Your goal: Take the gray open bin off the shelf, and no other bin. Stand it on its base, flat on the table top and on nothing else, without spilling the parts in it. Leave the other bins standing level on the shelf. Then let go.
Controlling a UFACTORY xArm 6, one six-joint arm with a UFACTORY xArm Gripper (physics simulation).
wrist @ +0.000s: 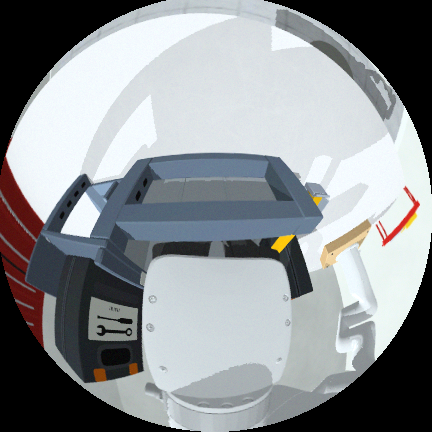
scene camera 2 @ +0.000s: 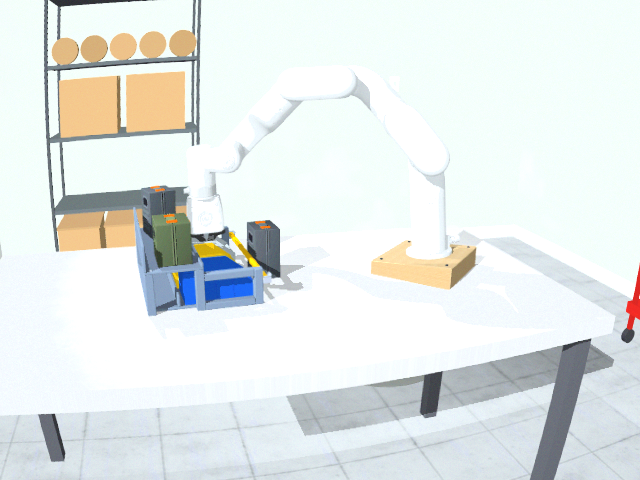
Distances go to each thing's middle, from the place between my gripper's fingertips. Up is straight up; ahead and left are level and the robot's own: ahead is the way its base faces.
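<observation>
Blue bin (scene camera 2: 237, 287): 5 cm ahead of my hand, 25 cm to the left of it, 2 cm above it. Gray bin (wrist: 215, 188): my hand is 2 cm below it, 3 cm short of it and 2 cm to the right of it. Of the things named here the gray bin is the nearest to my hand, going by their middles.
</observation>
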